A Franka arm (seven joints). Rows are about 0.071 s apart.
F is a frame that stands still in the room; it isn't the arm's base.
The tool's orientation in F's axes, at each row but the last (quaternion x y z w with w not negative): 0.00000, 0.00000, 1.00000, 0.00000; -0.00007, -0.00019, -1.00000, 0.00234; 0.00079, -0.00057, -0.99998, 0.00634; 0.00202, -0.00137, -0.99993, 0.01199; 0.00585, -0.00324, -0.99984, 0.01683; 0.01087, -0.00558, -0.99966, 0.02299; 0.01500, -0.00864, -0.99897, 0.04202
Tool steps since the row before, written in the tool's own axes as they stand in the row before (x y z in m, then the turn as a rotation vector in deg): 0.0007, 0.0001, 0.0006, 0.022, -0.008, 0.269; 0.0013, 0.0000, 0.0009, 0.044, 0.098, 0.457; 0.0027, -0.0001, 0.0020, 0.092, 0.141, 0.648; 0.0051, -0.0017, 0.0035, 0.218, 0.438, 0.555; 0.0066, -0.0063, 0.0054, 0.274, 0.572, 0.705; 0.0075, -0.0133, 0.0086, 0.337, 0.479, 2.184; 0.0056, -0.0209, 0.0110, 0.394, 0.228, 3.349
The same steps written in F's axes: -0.0007, -0.0001, 0.0006, -0.022, 0.008, 0.269; -0.0013, 0.0000, 0.0009, -0.043, -0.098, 0.457; -0.0027, 0.0001, 0.0020, -0.091, -0.141, 0.648; -0.0052, 0.0016, 0.0035, -0.210, -0.442, 0.555; -0.0069, 0.0061, 0.0053, -0.263, -0.576, 0.706; -0.0083, 0.0130, 0.0083, -0.363, -0.471, 2.182; -0.0077, 0.0205, 0.0104, -0.476, -0.207, 3.340
